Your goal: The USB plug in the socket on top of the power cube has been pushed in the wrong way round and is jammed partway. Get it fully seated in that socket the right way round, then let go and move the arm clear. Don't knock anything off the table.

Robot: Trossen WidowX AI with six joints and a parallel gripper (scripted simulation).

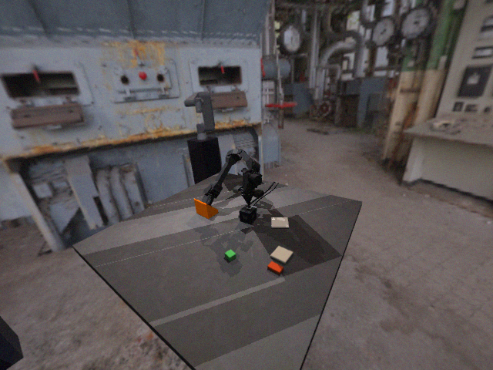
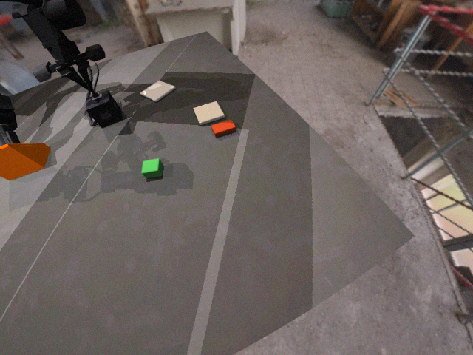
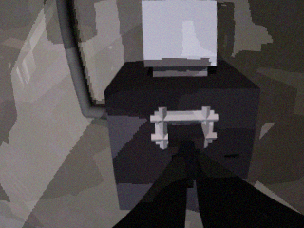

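Right now the USB plug is 20 mm below my gripper tip. The rest, counted from my gripper tip: green cube (330 mm to the right, 120 mm ahead, 90 mm below); beige tile (320 mm ahead, 180 mm to the right, 100 mm below); red block (340 mm ahead, 270 mm to the right, 100 mm below).
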